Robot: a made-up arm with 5 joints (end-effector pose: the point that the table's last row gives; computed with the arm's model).
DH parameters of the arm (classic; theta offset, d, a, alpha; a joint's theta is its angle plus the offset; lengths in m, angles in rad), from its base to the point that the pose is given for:
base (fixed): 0 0.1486 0 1.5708
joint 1: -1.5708 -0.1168 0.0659 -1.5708
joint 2: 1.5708 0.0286 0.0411 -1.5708
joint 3: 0 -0.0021 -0.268 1.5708
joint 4: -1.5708 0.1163 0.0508 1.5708
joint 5: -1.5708 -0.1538 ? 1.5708
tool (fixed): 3.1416 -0.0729 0 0
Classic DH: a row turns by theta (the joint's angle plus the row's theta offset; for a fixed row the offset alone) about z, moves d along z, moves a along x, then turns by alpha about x.
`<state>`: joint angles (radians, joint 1 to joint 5).
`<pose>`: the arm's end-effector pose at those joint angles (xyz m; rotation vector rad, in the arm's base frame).
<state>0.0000 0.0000 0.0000 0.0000 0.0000</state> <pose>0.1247 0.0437 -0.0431 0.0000 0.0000 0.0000</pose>
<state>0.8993 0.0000 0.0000 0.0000 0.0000</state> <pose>0.2277 0.0437 0.1270 0.0000 -0.8993 0.0000</pose>
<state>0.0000 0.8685 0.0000 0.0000 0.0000</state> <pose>0.1247 0.1656 -0.0544 0.8685 0.0000 0.0000</pose>
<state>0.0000 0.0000 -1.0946 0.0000 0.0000</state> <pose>-0.0288 0.0201 -0.0431 0.0000 0.0000 -1.0946</pose>
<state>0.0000 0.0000 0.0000 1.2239 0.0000</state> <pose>0.1247 0.0585 0.1832 1.2239 0.0000 0.0000</pose>
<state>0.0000 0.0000 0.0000 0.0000 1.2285</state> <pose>0.2068 0.0437 -0.0137 0.0000 -1.2285 0.0000</pose>
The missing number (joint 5, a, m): 0.0202
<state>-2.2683 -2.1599 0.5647 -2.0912 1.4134</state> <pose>-0.1374 0.1553 -0.2679 -1.1943 0.4938 -1.7504</pose>
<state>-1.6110 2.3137 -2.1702 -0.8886 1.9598</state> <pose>0.0425 0.2271 0.3945 -0.0937 1.9560 -0.7346</pose>
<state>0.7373 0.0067 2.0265 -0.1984 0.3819</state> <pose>0.2231 0.3335 0.0535 -0.5035 -0.8934 2.0789</pose>
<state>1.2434 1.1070 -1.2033 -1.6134 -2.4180</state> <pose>0.1795 0.1991 -0.1042 0.4321 2.3304 -0.4366</pose>
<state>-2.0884 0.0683 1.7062 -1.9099 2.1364</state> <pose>-0.3316 0.4003 -0.0611 1.5928 -1.6291 0.5999</pose>
